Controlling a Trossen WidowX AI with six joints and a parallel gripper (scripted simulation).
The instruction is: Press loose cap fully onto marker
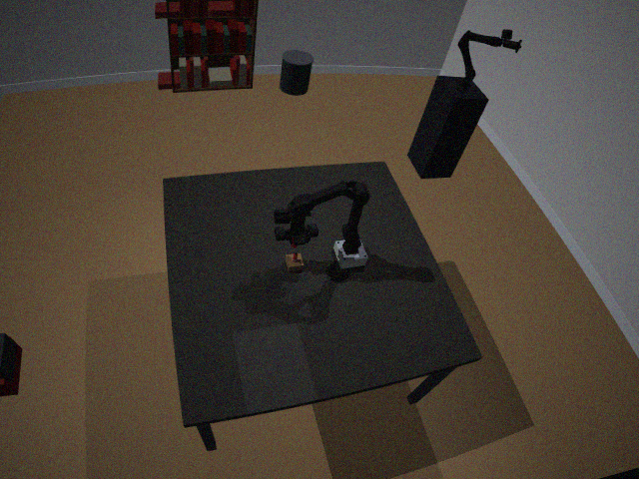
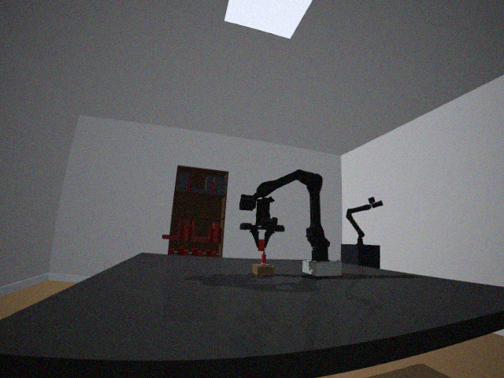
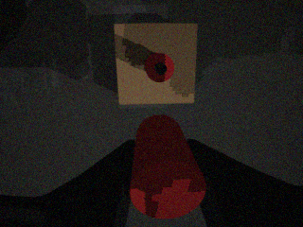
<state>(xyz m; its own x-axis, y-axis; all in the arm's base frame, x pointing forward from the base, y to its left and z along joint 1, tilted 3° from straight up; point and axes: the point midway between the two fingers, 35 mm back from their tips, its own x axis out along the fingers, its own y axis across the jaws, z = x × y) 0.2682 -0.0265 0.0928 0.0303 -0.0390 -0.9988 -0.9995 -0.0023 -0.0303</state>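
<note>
The holder block is 9 cm below my gripper tip and 4 cm to the left of it. From my gripper tip the other things lie so: red cap: 1 cm above.
</note>
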